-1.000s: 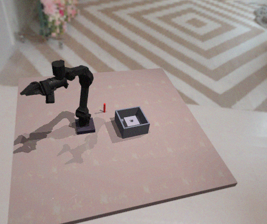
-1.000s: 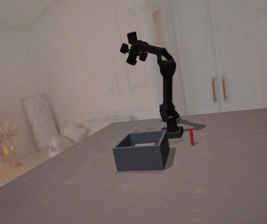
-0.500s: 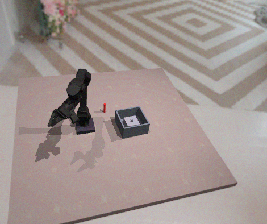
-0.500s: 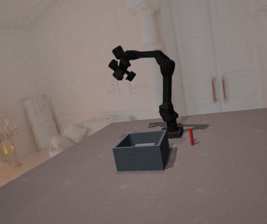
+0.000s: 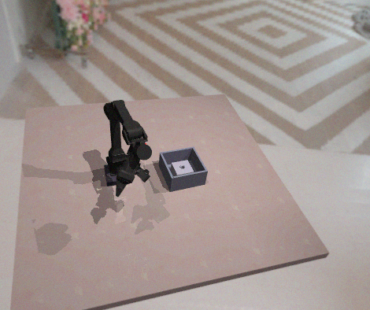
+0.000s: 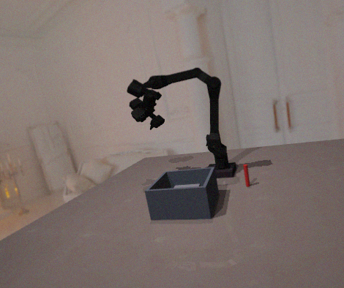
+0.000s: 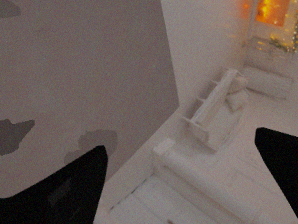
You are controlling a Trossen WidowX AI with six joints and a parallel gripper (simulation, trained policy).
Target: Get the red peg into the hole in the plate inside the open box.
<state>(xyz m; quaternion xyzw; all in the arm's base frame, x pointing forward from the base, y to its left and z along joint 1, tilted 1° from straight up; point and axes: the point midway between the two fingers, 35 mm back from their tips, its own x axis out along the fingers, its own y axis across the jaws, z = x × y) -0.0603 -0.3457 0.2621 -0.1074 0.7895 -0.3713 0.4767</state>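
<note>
Right now the red peg is 250 mm ahead of my gripper tip, 470 mm to the left of it and 230 mm below it. Round my gripper tip: grey-blue box 390 mm ahead, 270 mm to the left, 240 mm below; then pale plate 390 mm ahead, 270 mm to the left, 220 mm below.
</note>
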